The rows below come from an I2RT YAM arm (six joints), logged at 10 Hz.
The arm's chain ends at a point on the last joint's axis. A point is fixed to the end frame.
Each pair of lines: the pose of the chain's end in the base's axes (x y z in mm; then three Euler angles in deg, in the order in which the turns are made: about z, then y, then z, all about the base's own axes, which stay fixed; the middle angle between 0 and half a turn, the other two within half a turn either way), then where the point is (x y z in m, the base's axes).
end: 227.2, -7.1, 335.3, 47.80, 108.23, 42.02
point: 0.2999 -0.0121 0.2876
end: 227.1, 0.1, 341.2, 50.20, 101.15, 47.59
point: 0.3024 0.0068 0.2980
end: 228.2, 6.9, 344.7, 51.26, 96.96, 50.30
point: 0.3045 0.0197 0.3047
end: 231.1, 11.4, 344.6, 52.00, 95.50, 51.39
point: 0.3074 0.0267 0.3055
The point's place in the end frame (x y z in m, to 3 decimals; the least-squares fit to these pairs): -0.019 -0.057 0.063
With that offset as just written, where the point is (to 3 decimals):
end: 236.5, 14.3, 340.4, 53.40, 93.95, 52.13
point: 0.312 0.032 0.302
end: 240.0, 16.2, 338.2, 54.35, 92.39, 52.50
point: 0.316 0.035 0.300
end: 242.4, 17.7, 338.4, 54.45, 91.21, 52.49
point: 0.319 0.037 0.302
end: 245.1, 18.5, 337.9, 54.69, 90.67, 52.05
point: 0.322 0.038 0.302
